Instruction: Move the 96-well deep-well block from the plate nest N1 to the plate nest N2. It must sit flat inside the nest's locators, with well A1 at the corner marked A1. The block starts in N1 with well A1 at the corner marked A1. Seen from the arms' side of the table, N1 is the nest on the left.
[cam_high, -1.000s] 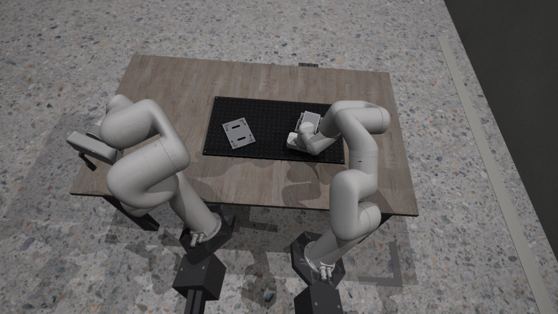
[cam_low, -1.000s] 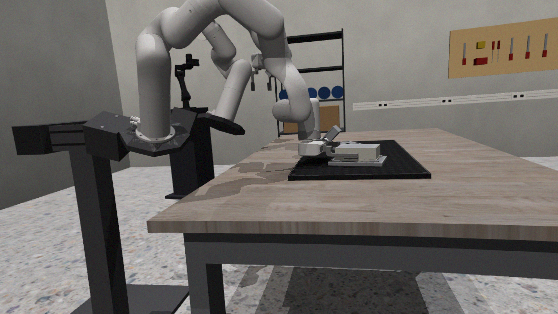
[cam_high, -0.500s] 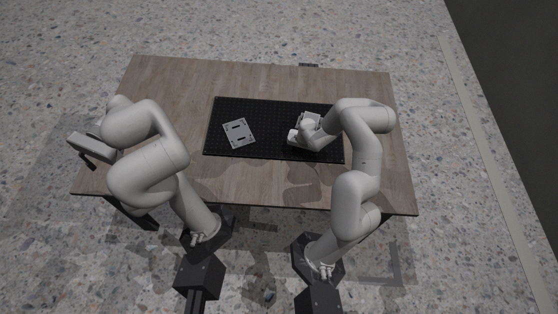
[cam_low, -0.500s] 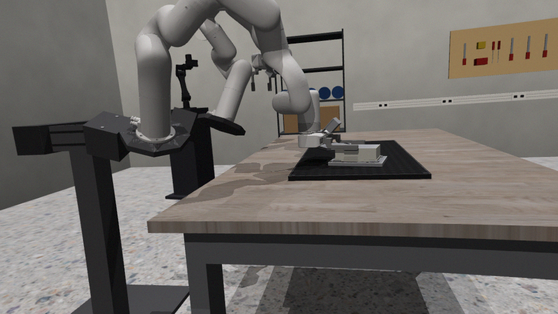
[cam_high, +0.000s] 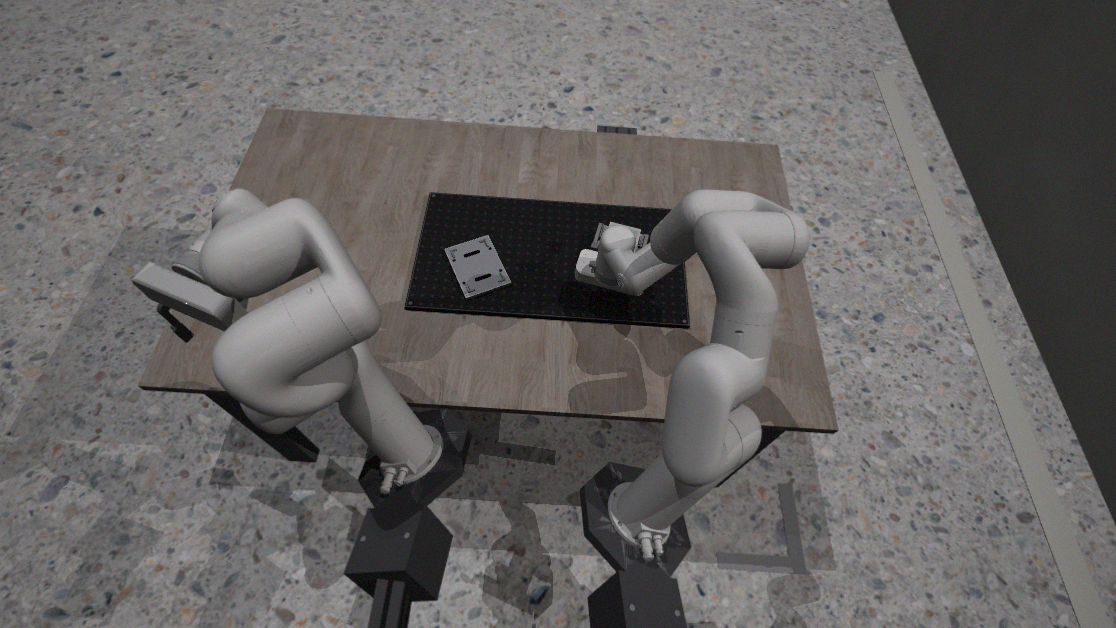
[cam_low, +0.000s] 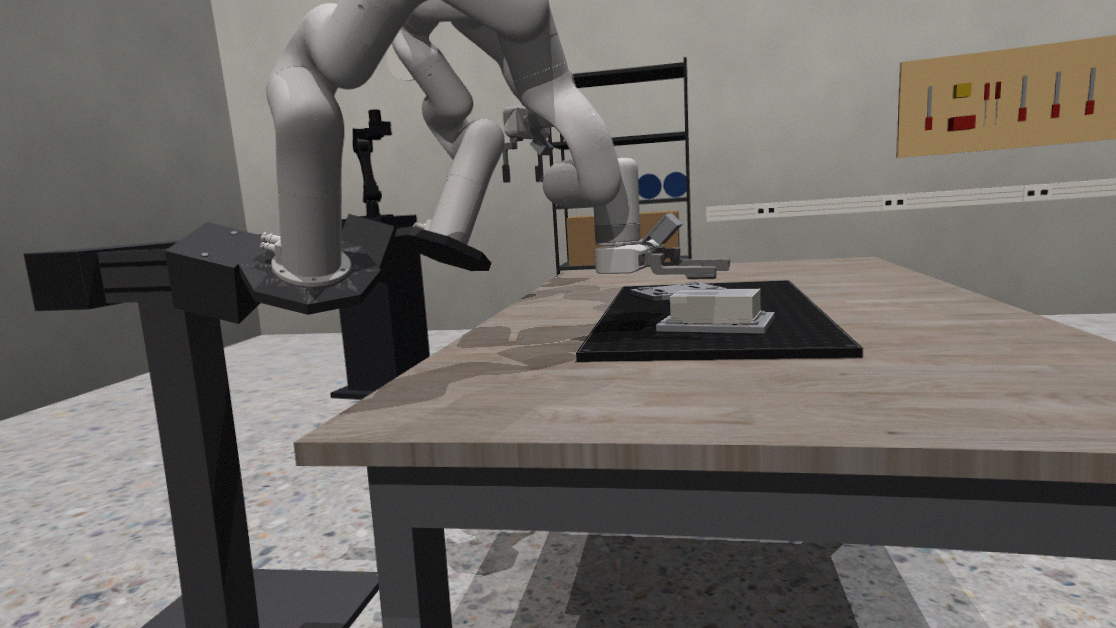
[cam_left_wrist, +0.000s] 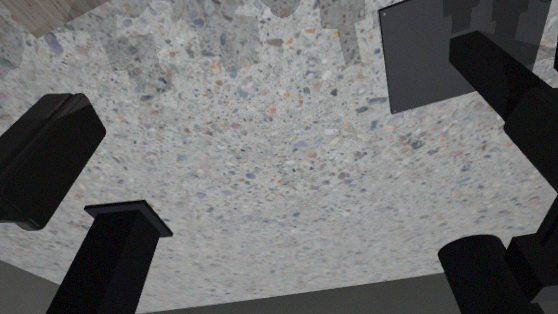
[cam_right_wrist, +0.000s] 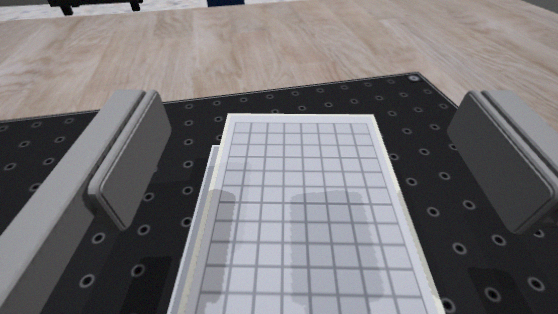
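Right now my right hand is 10 mm short of the pale deep-well block and 60 mm above it. Also, from my right hand: black perforated board (40 mm behind, 170 mm to the left, 100 mm below); then A1 label (60 mm behind, 60 mm to the left, 80 mm below); then nest N2 (10 mm ahead, 90 mm below).
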